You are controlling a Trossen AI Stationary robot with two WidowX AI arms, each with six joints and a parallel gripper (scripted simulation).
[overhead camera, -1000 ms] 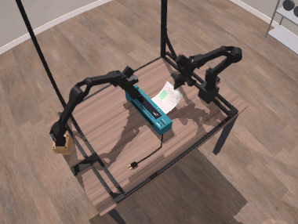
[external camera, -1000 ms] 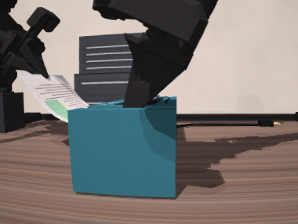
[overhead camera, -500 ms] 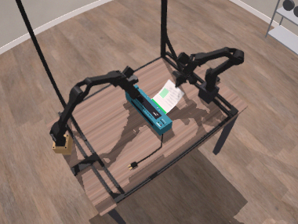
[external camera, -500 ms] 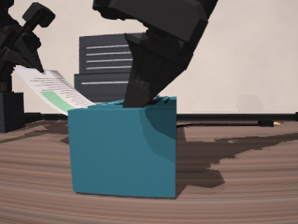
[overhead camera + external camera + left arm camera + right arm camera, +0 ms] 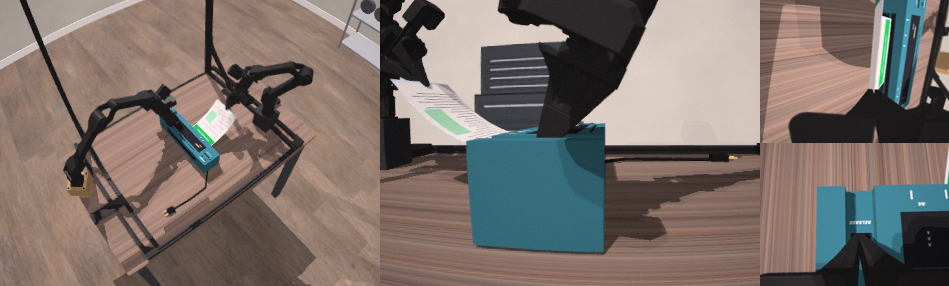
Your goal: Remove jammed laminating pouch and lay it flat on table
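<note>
The release key lies 4 cm below my right hand and 1 cm to the left of it. The rest, counted from my right hand: plug 46 cm ahead, 18 cm to the right, 9 cm below.
</note>
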